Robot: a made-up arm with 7 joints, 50 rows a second.
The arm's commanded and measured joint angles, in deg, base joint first. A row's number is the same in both.
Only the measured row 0 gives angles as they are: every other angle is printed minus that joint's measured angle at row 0.
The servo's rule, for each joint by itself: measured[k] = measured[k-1] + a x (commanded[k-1-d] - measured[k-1]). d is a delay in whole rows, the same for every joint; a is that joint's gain. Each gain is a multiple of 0.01, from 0.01 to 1. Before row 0 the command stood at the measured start. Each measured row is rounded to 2 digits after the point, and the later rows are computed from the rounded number. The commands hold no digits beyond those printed.
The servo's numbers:
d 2
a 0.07 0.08 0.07 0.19 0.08 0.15 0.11
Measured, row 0:
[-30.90 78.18 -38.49 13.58 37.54 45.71 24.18]
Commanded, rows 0 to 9:
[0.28 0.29 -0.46 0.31 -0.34 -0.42 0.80]
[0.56 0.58 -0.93 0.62 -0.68 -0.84 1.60]
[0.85 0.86 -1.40 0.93 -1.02 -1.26 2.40]
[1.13 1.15 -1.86 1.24 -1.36 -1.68 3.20]
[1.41 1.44 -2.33 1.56 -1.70 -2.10 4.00]
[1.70 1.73 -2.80 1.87 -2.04 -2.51 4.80]
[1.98 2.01 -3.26 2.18 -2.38 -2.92 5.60]
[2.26 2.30 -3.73 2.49 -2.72 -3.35 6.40]
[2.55 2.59 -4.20 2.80 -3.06 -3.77 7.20]
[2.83 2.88 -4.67 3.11 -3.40 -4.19 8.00]
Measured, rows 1 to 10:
[0.00 0.00 0.00 0.00 0.00 0.00 0.00]
[0.00 0.00 0.00 0.00 0.00 0.00 0.00]
[0.02 0.02 -0.03 0.06 -0.03 -0.06 0.09]
[0.06 0.06 -0.09 0.17 -0.08 -0.18 0.26]
[0.12 0.12 -0.18 0.31 -0.16 -0.34 0.50]
[0.19 0.20 -0.30 0.49 -0.26 -0.54 0.80]
[0.28 0.30 -0.44 0.69 -0.38 -0.77 1.15]
[0.38 0.41 -0.61 0.91 -0.51 -1.03 1.55]
[0.49 0.54 -0.80 1.15 -0.66 -1.31 2.00]
[0.61 0.68 -1.01 1.40 -0.82 -1.62 2.48]

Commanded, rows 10 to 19:
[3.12 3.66 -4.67 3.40 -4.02 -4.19 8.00]
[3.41 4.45 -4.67 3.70 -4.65 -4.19 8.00]
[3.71 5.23 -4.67 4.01 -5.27 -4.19 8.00]
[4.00 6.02 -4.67 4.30 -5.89 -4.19 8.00]
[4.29 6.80 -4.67 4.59 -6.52 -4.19 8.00]
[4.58 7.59 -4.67 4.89 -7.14 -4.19 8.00]
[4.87 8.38 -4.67 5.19 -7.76 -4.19 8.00]
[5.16 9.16 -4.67 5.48 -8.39 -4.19 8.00]
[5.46 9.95 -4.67 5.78 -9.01 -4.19 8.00]
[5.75 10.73 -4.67 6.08 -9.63 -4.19 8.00]
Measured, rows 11 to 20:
[0.75 0.83 -1.23 1.67 -1.00 -1.94 3.00]
[0.90 0.99 -1.47 1.94 -1.19 -2.28 3.55]
[1.06 1.20 -1.69 2.22 -1.42 -2.57 4.04]
[1.22 1.46 -1.90 2.50 -1.68 -2.81 4.48]
[1.39 1.76 -2.09 2.79 -1.97 -3.02 4.87]
[1.57 2.10 -2.27 3.08 -2.28 -3.20 5.21]
[1.76 2.48 -2.44 3.37 -2.62 -3.35 5.52]
[1.96 2.89 -2.60 3.66 -2.98 -3.48 5.79]
[2.16 3.33 -2.74 3.95 -3.36 -3.59 6.03]
[2.37 3.80 -2.88 4.24 -3.76 -3.68 6.25]

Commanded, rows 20 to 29:
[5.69 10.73 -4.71 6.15 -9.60 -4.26 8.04]
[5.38 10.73 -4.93 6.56 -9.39 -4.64 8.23]
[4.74 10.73 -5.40 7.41 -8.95 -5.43 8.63]
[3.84 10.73 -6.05 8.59 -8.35 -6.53 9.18]
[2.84 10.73 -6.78 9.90 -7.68 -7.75 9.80]
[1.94 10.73 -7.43 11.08 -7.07 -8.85 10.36]
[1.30 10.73 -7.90 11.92 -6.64 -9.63 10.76]
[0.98 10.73 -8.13 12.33 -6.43 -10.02 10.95]
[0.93 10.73 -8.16 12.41 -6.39 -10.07 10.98]
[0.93 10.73 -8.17 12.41 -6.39 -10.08 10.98]
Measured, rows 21 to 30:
[2.59 4.29 -3.01 4.53 -4.18 -3.76 6.44]
[2.81 4.81 -3.13 4.82 -4.62 -3.82 6.61]
[3.01 5.28 -3.24 5.07 -5.02 -3.89 6.77]
[3.18 5.72 -3.36 5.35 -5.37 -4.00 6.93]
[3.29 6.12 -3.50 5.74 -5.66 -4.21 7.12]
[3.33 6.49 -3.68 6.28 -5.88 -4.56 7.35]
[3.30 6.83 -3.90 6.97 -6.02 -5.04 7.62]
[3.20 7.14 -4.15 7.75 -6.10 -5.61 7.92]
[3.07 7.43 -4.41 8.54 -6.14 -6.21 8.23]
[2.92 7.69 -4.67 9.26 -6.16 -6.78 8.53]

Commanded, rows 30 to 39:
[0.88 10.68 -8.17 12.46 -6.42 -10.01 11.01]
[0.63 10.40 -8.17 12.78 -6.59 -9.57 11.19]
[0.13 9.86 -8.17 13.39 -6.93 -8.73 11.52]
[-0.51 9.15 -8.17 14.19 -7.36 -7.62 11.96]
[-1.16 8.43 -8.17 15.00 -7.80 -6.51 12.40]
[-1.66 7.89 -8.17 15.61 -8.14 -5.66 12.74]
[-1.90 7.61 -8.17 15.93 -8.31 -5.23 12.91]
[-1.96 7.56 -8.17 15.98 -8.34 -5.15 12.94]
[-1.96 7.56 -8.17 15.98 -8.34 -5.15 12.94]
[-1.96 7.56 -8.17 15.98 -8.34 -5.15 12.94]
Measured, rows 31 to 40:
[2.78 7.93 -4.91 9.86 -6.18 -7.27 8.80]
[2.65 8.15 -5.14 10.34 -6.20 -7.69 9.04]
[2.53 8.35 -5.35 10.74 -6.22 -8.04 9.26]
[2.40 8.51 -5.55 11.13 -6.25 -8.27 9.47]
[2.24 8.62 -5.73 11.56 -6.30 -8.34 9.70]
[2.05 8.66 -5.90 12.06 -6.38 -8.23 9.95]
[1.83 8.64 -6.06 12.62 -6.49 -7.97 10.22]
[1.59 8.58 -6.21 13.19 -6.62 -7.62 10.50]
[1.35 8.50 -6.35 13.71 -6.76 -7.26 10.77]
[1.12 8.42 -6.48 14.14 -6.89 -6.94 11.01]

